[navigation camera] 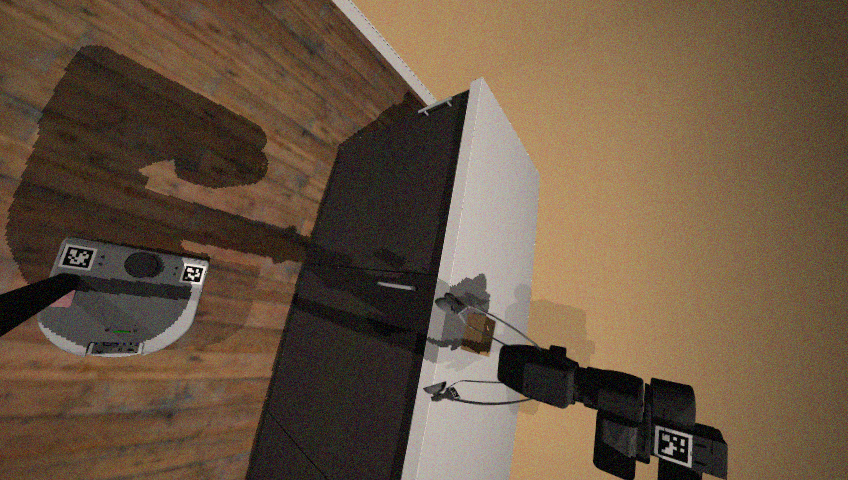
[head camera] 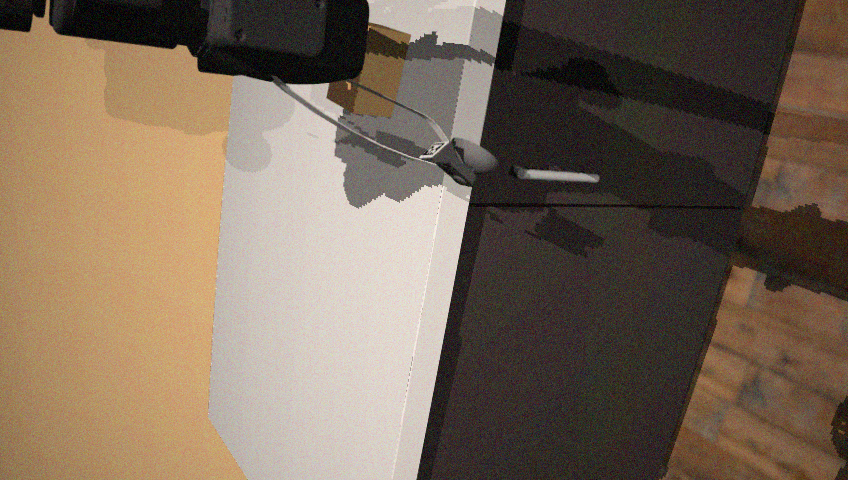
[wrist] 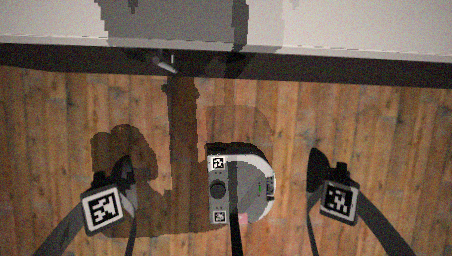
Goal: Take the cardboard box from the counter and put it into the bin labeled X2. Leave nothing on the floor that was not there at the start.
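Places are measured from the robot's base along level axes (x ahead, y left, z up), in millimetres.
Pixels of known places: gripper, fingertip midpoint: (navigation camera: 431,342) (head camera: 503,67); robot's base, origin of the base link: (navigation camera: 141,263).
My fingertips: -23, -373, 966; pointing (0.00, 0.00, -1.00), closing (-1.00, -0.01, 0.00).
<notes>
Ahead of a thing's pixels: the offset from my fingertips to its middle, as dx, dy, dz. "pt": to the spot under its first point. Level surfaces: height alone.
The cardboard box {+0, -238, -31} (head camera: 380,71) (navigation camera: 477,334) sits on the white counter {dz -56} (head camera: 321,297) (navigation camera: 493,208) (wrist: 350,25). My gripper (navigation camera: 443,346) (wrist: 221,170) is open, with its fingers wide apart and nothing between the tips. It points back toward my base, with its tips by the counter's front edge. In the head and navigation views one finger's strip crosses in front of the box, and the gripper body covers part of it in the head view. I cannot tell the height gap. The box does not show in the wrist view. The bin labeled X2 does not show.
Dark cabinet fronts {pt +355, -154, -361} (head camera: 565,356) (navigation camera: 380,196) drop below the counter, with a protruding handle {pt +89, -106, -211} (head camera: 556,174) (navigation camera: 396,285) near the fingertips. The tan wall (head camera: 107,267) (navigation camera: 684,178) stands behind the counter. My base (navigation camera: 178,315) (wrist: 250,190) is on the wooden floor {dz -966} (navigation camera: 148,404) (wrist: 375,125).
</notes>
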